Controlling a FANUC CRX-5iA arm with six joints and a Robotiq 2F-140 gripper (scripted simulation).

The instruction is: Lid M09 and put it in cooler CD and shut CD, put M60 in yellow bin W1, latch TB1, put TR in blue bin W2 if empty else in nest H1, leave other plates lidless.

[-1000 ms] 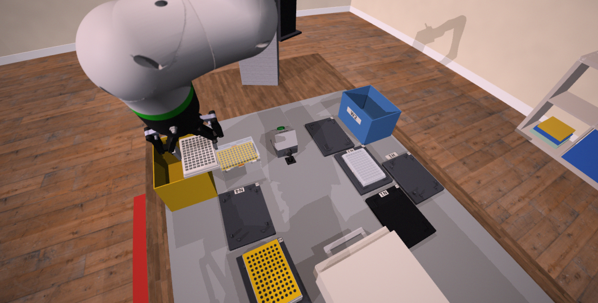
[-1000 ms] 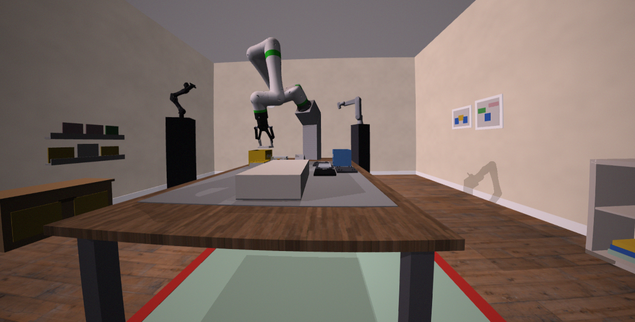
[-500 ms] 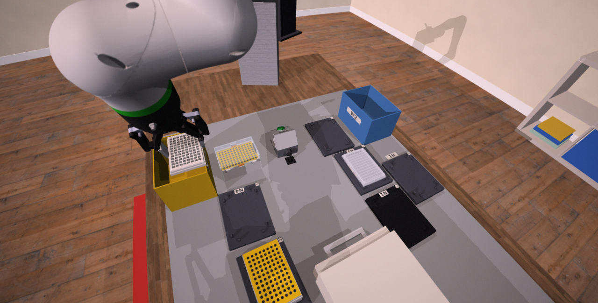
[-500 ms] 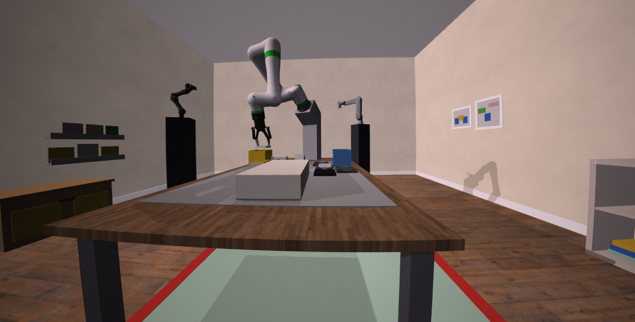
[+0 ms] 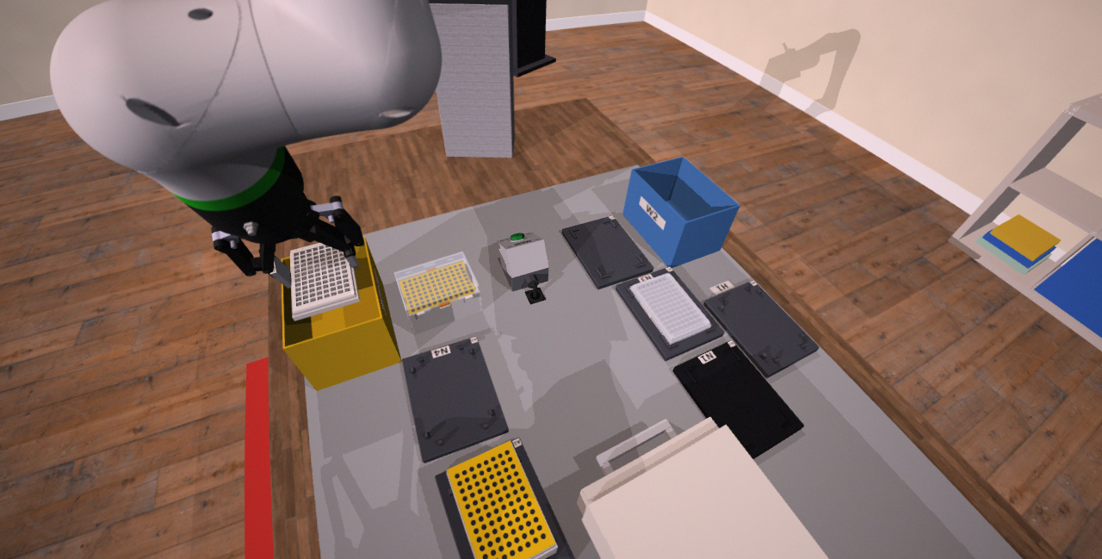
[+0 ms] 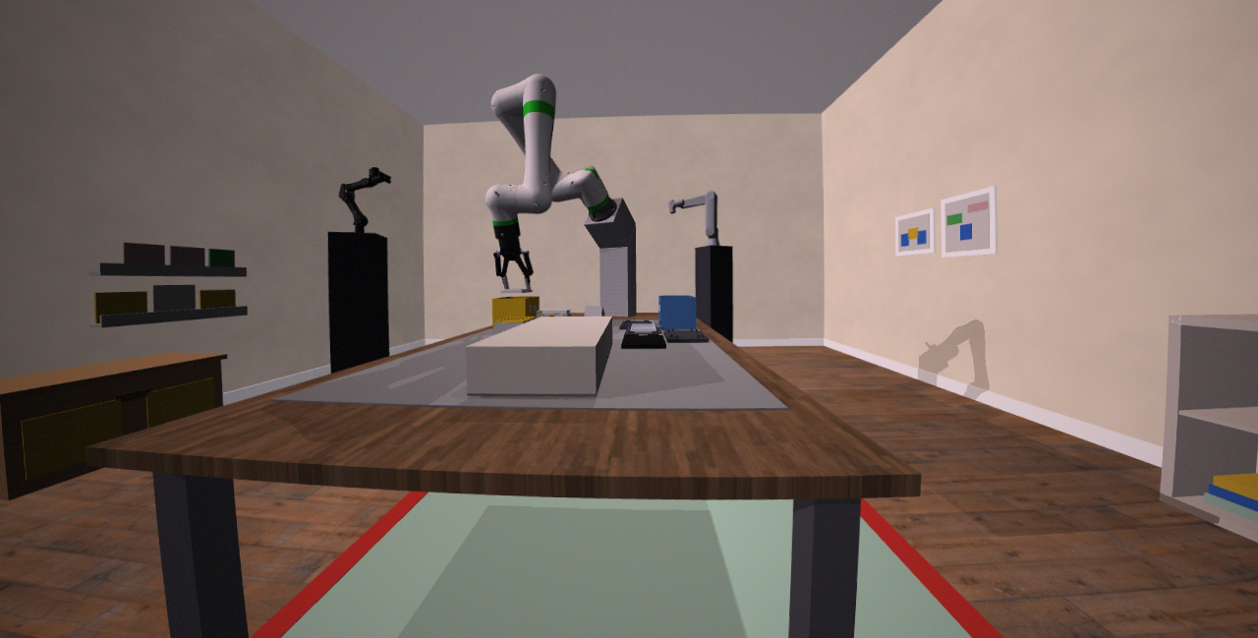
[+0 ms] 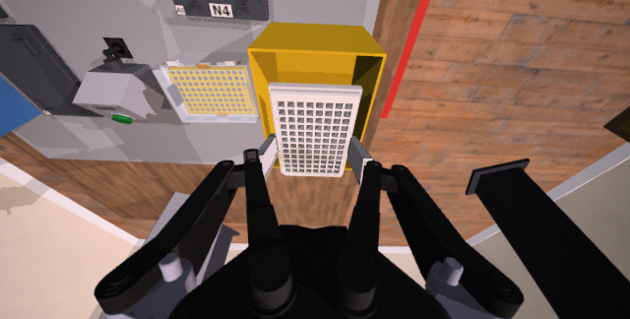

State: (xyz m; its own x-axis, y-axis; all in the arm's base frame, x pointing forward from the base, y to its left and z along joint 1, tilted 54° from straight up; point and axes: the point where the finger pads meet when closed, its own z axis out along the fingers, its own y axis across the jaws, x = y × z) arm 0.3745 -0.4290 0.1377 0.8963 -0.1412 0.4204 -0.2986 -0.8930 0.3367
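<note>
The white assay plate lies 20 mm below my hand. Round my hand: yellow bin W1: 130 mm below; nest N4: 210 mm ahead, 160 mm below, 40 mm to the left; green key DONE: 310 mm to the left, 100 mm below, 90 mm ahead.
</note>
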